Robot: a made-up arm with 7 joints.
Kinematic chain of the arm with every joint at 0, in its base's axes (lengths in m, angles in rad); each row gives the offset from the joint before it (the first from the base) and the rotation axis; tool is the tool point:
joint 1: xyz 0 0 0.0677 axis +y
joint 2: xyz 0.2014 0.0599 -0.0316 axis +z
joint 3: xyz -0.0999 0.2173 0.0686 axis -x
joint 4: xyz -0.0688 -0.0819 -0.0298 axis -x
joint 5: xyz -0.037 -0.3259 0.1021 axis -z
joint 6: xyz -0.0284 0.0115 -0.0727 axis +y
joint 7: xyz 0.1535 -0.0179 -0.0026 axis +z
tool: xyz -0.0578 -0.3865 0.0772
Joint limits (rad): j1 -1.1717..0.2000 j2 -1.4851..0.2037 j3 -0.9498..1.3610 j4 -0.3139..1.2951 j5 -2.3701..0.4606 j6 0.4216..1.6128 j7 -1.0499..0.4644
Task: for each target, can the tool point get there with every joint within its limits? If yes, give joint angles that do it. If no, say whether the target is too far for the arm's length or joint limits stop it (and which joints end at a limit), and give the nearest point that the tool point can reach.
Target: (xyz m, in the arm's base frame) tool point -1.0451 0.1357 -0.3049
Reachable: no: joint limits stop it (at a limit: joint 1, joint 5, joint 6) | nearest point -0.6376 0.1023 -0.0217 | short by 0.497 m
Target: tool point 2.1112 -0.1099 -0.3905
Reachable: no: too far | nearest point 1.0494 0.1731 0.2166 | short by 1.255 m
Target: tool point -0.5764 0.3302 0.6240
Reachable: yes | joints -0.8920 -0.3938 1.0422 0.5516 0.1848 1.1428 -0.1733
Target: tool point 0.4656 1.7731 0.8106
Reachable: no: too far | nearest point 0.3147 0.9197 0.5698 | short by 0.900 m
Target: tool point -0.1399 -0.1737 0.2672
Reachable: yes | joints -0.7063 -1.1947 0.2099 0.2315 -1.1372 1.3186 -0.2134
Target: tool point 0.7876 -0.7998 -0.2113
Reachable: no: joint limits stop it (at a limit: joint 2, joint 4, joint 5, joint 6, joint 7) | nearest point 0.4886 -0.4233 -0.1054 | short by 0.492 m
